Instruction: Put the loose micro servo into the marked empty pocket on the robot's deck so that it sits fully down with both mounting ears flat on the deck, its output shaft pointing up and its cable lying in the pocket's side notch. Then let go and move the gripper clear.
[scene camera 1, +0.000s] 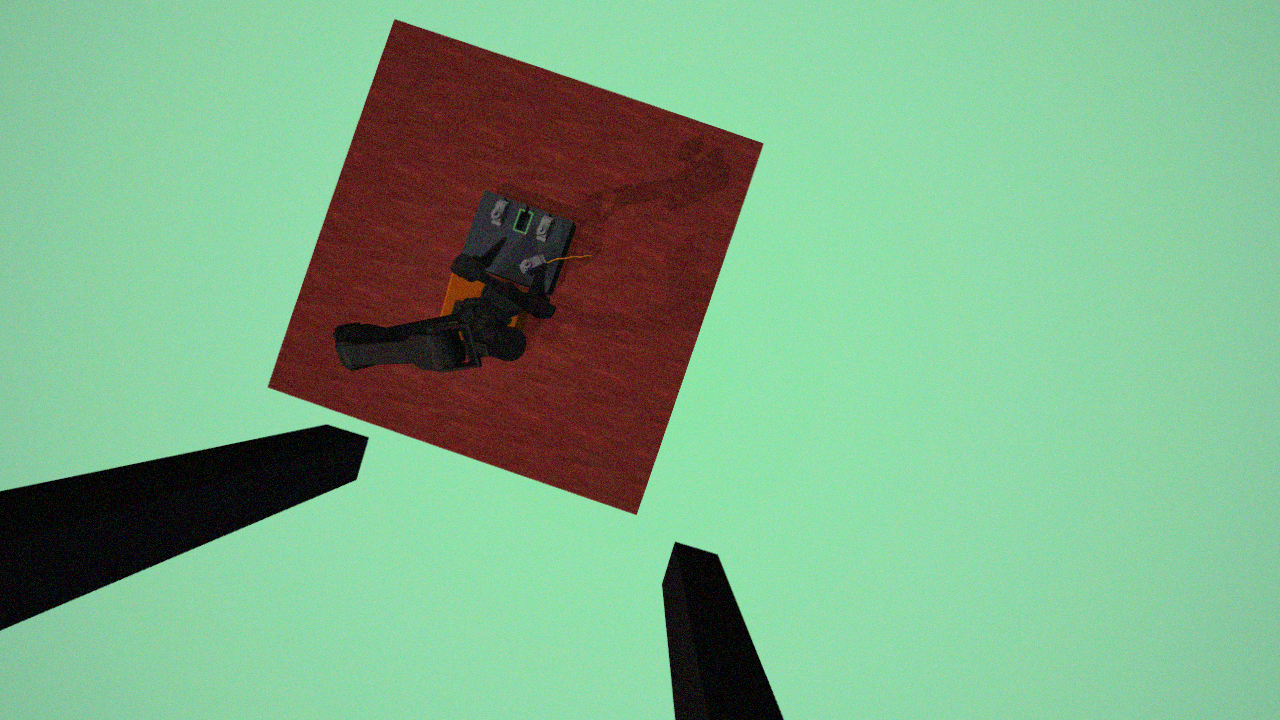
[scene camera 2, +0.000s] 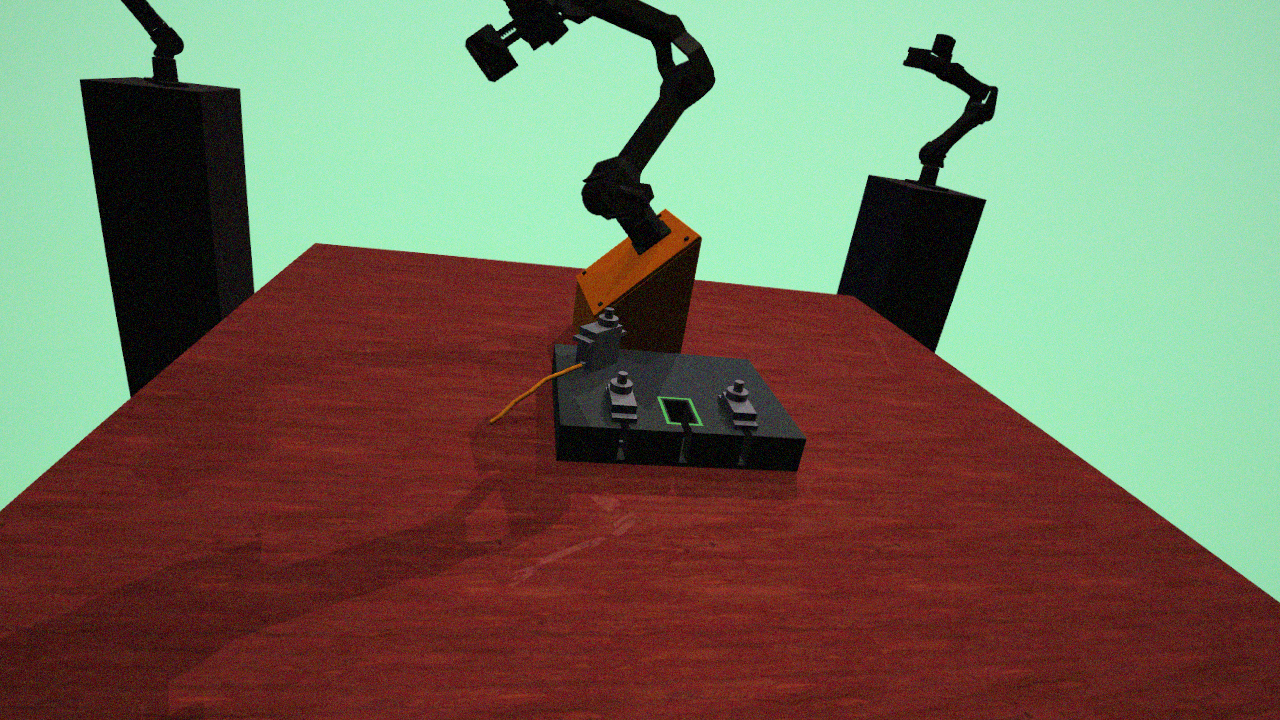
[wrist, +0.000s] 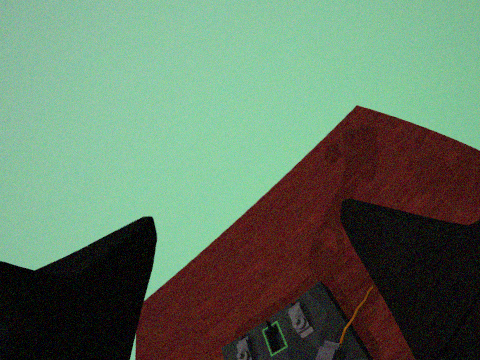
Note:
My gripper (scene camera 2: 533, 31) is open and holds nothing. Also in view: a deck (scene camera 2: 700, 378).
My gripper is seen too in scene camera 1 (scene camera 1: 525, 250) and in the wrist view (wrist: 251, 219).

